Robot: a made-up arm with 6 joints.
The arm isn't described. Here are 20 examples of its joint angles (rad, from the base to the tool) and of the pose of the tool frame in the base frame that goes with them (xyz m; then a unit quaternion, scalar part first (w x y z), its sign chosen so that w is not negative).
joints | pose
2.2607 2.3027 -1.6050 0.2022 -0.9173 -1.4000 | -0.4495 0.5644 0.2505 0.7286 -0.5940 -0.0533 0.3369
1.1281 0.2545 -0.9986 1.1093 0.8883 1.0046 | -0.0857 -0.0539 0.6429 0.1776 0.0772 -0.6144 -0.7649
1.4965 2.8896 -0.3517 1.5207 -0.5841 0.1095 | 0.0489 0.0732 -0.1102 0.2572 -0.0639 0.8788 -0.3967
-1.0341 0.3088 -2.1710 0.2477 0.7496 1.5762 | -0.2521 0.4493 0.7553 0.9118 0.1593 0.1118 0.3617
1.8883 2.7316 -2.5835 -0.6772 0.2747 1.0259 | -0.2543 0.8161 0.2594 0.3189 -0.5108 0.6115 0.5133
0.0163 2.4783 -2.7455 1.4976 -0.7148 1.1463 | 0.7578 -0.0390 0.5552 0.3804 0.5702 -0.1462 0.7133
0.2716 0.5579 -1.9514 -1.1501 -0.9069 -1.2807 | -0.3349 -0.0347 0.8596 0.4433 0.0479 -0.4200 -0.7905
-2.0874 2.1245 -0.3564 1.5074 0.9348 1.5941 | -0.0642 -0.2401 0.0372 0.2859 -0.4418 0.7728 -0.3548
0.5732 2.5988 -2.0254 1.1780 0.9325 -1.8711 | 0.6090 0.4621 0.1262 0.3344 -0.6780 0.5616 0.3363
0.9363 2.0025 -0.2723 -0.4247 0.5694 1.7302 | 0.1215 0.1358 0.0491 0.0221 -0.1703 -0.9345 0.3118
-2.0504 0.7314 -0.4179 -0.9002 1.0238 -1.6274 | -0.1176 -0.1128 0.3661 0.4266 -0.0262 -0.9035 0.0319
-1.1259 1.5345 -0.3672 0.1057 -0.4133 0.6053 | 0.1326 -0.2859 0.1889 0.4220 0.7183 0.5421 -0.1103
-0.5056 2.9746 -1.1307 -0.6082 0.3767 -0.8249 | 0.2816 -0.1746 -0.2828 0.2260 0.4400 -0.8576 -0.1410
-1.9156 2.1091 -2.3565 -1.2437 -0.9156 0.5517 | -0.1634 -0.6292 0.6714 0.4485 -0.0471 0.5267 -0.7205
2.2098 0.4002 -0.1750 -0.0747 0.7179 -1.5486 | -0.0519 0.0763 0.2889 0.3414 -0.8866 -0.3011 0.0824
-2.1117 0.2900 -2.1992 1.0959 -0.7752 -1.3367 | 0.2707 0.5455 0.7078 0.3994 -0.0984 -0.4807 -0.7744
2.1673 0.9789 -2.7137 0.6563 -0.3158 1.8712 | 0.2066 -0.2776 0.9593 0.6843 -0.0494 0.2604 -0.6793
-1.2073 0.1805 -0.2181 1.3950 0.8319 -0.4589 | 0.0707 -0.0259 0.3652 0.6689 0.4351 0.5770 0.1744
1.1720 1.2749 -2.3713 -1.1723 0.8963 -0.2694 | 0.0871 0.0618 0.9697 0.8340 -0.2244 0.4666 -0.1907
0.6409 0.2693 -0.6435 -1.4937 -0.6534 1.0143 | -0.0175 0.0463 0.5546 0.8019 -0.4843 0.2603 0.2340
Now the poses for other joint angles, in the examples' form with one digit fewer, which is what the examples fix.
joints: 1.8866 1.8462 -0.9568 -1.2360 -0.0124 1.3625
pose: -0.160 0.486 0.220 0.197 -0.715 0.588 0.321
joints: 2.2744 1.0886 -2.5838 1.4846 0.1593 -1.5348
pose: 0.105 -0.142 1.007 0.442 -0.032 -0.072 0.894
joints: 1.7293 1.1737 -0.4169 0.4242 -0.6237 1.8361
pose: -0.028 0.296 0.331 0.170 -0.246 -0.695 -0.654
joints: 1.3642 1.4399 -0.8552 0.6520 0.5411 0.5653
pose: 0.059 0.400 0.350 0.048 0.151 -0.928 -0.337
